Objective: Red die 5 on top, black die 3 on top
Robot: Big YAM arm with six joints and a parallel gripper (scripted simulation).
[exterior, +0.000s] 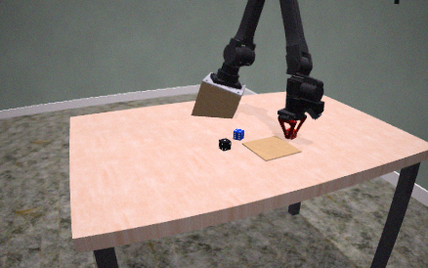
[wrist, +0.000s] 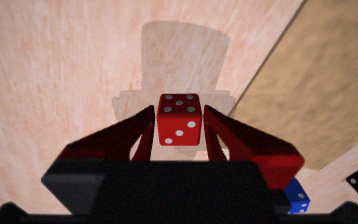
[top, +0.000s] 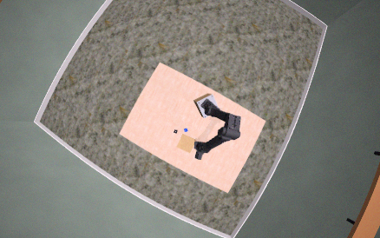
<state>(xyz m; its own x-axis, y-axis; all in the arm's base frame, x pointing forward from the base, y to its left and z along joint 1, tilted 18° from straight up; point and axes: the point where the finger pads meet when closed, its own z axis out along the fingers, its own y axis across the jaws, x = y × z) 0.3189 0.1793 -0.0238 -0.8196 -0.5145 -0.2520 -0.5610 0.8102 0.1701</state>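
The red die is right at my hand. From my hand the other things lie so: black die: 50 mm ahead, 240 mm to the right; blue die: 20 mm behind, 180 mm to the right; tan mat: 70 mm ahead, 100 mm to the right, 10 mm below.
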